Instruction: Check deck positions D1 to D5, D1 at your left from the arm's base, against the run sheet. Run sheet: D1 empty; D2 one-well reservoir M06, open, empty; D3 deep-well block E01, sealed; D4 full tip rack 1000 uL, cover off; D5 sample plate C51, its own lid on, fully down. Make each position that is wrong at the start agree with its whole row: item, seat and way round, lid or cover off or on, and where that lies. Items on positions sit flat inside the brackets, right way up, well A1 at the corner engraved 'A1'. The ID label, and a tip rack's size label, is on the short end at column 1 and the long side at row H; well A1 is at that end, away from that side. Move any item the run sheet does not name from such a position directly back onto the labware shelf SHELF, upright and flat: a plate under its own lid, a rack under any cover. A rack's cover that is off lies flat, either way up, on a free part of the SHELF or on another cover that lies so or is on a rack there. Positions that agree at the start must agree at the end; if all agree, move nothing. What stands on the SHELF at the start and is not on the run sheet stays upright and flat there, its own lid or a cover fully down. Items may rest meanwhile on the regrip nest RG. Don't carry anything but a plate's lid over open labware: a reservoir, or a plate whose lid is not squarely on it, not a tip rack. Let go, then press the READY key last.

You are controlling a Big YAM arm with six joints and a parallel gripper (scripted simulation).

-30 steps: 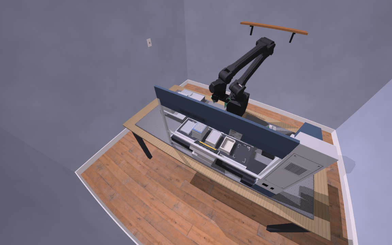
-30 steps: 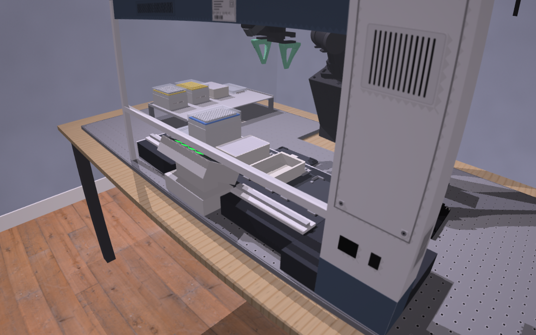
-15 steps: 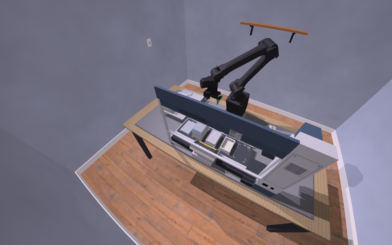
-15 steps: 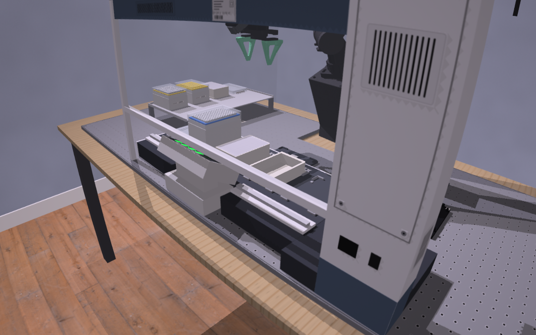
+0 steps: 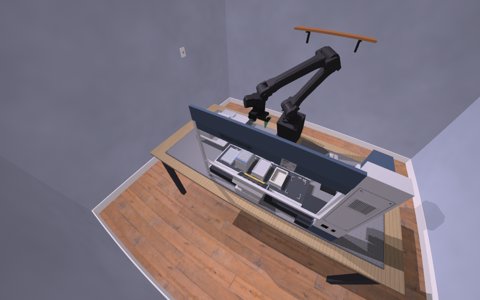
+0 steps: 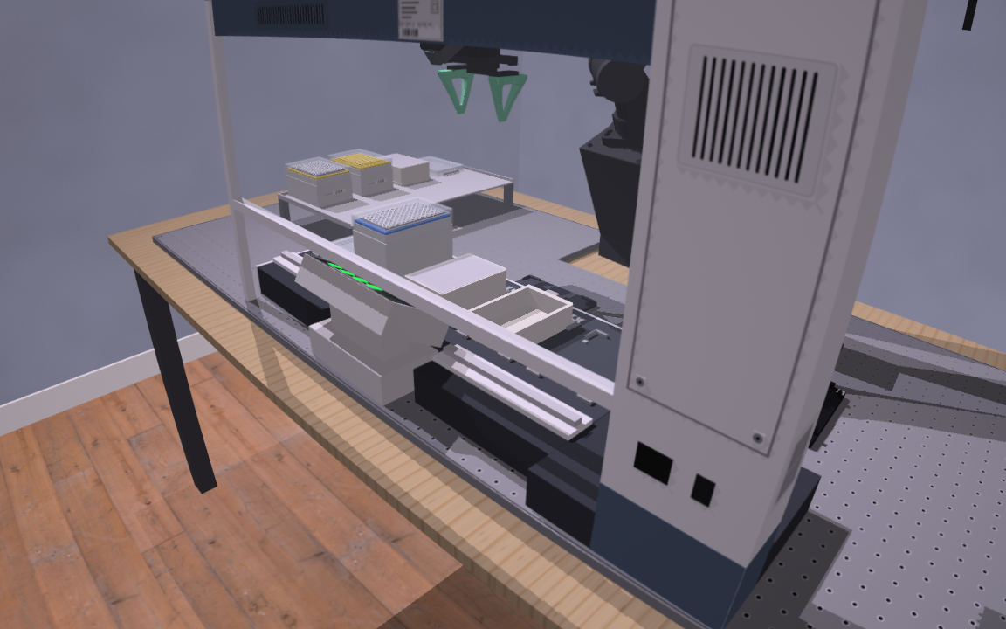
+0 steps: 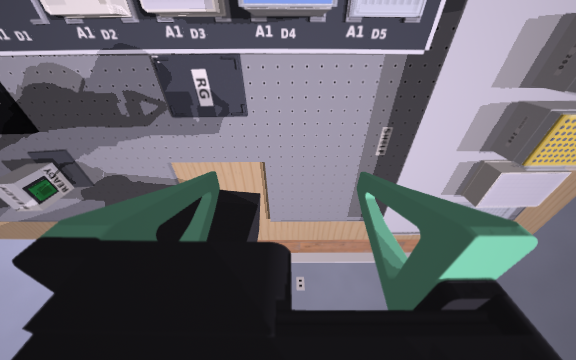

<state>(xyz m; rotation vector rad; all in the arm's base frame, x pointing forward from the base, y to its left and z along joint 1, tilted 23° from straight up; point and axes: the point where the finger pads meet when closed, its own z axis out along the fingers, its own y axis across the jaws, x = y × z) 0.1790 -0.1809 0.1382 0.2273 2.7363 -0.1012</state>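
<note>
Now: the blue tip rack 15 cm ahead of my hand, 3 cm to the right of it and 17 cm below it. Also, from my hand: labware shelf (16 cm behind, 34 cm to the right, 23 cm below); then regrip nest RG (3 cm ahead, 15 cm to the left, 28 cm below); then top beam (38 cm ahead, 10 cm to the left, 23 cm above).
</note>
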